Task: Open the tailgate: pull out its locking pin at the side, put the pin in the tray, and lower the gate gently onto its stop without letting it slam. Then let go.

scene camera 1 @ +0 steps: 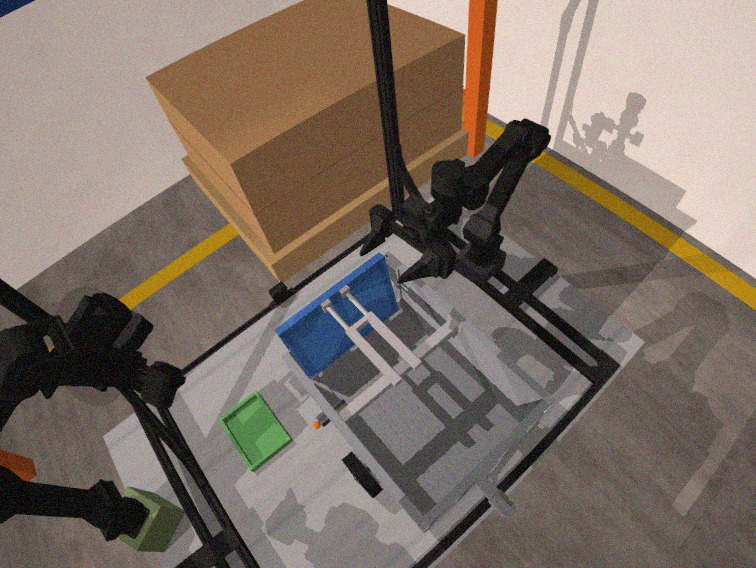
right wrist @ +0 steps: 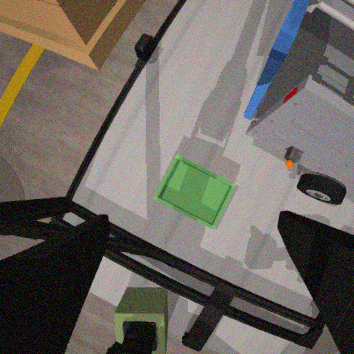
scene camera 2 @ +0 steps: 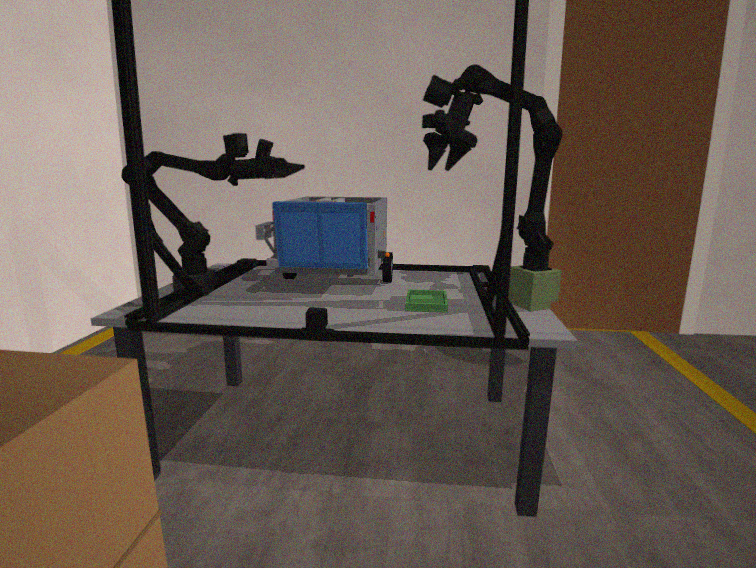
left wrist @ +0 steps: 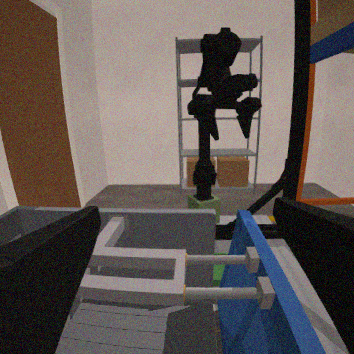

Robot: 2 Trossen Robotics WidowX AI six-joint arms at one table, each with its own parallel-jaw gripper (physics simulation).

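Pixels of known places: left gripper, fingertip midpoint: (scene camera 1: 378,267) (scene camera 2: 302,166) (left wrist: 187,210); right gripper, fingertip midpoint: (right wrist: 194,221) (scene camera 2: 437,170) (left wrist: 232,138); left arm's base at its link origin: (scene camera 1: 481,254) (scene camera 2: 194,272); right arm's base at its link origin: (scene camera 1: 131,517) (right wrist: 139,335) (scene camera 2: 535,268) (left wrist: 203,196).
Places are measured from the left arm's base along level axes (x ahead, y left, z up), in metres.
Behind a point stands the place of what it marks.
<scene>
The blue tailgate (scene camera 1: 323,349) @(x 0.484, y -0.071, z 0.097 m) (scene camera 2: 320,235) @(x 0.411, y -0.084, z 0.131 m) (left wrist: 237,320) @(x 0.429, y -0.069, z 0.121 m) (right wrist: 275,67) @(x 0.544, y -0.095, z 0.198 m) stands upright at the end of the grey truck bed (scene camera 2: 380,238) @(x 0.584, y 0.097, z 0.097 m) (right wrist: 310,115) @(x 0.571, y -0.024, z 0.177 m). The locking pin's orange knob (scene camera 1: 316,425) @(x 0.607, y 0.029, z 0.062 m) (scene camera 2: 387,254) @(x 0.606, y 0.021, z 0.058 m) (right wrist: 289,163) @(x 0.608, y 0.025, z 0.062 m) sits at a dark bracket on the bed's side, above the wheel. The green tray (scene camera 1: 237,445) @(x 0.772, y -0.111, z -0.041 m) (scene camera 2: 426,300) @(x 0.719, y -0.107, z -0.055 m) (right wrist: 197,195) @(x 0.726, y -0.103, z -0.055 m) lies beside it, empty. My left gripper (scene camera 1: 382,266) @(x 0.350, y 0.000, z 0.325 m) (scene camera 2: 302,166) @(x 0.350, y 0.000, z 0.325 m) is open and empty, above the gate's far end. My right gripper (scene camera 2: 438,169) @(x 0.734, y -0.140, z 0.316 m) (left wrist: 232,138) @(x 0.734, y -0.140, z 0.316 m) (right wrist: 194,221) @(x 0.734, y -0.140, z 0.316 m) is open and empty, high above the tray side; its fingers are hidden in scene camera 1.
Two light rods run from a bracket in the bed to the gate's inner face. A black wheel (scene camera 1: 363,473) @(x 0.608, y 0.165, z 0.040 m) (right wrist: 321,189) @(x 0.622, y 0.127, z 0.033 m) stands at the bed's side. Black frame bars edge the table, with uprights near both arms. A green block (scene camera 1: 161,525) @(x 1.000, y -0.075, z 0.006 m) (scene camera 2: 534,288) @(x 1.008, y -0.180, z 0.003 m) carries the right arm. Large brown boxes (scene camera 1: 305,73) stand beyond the table.
</scene>
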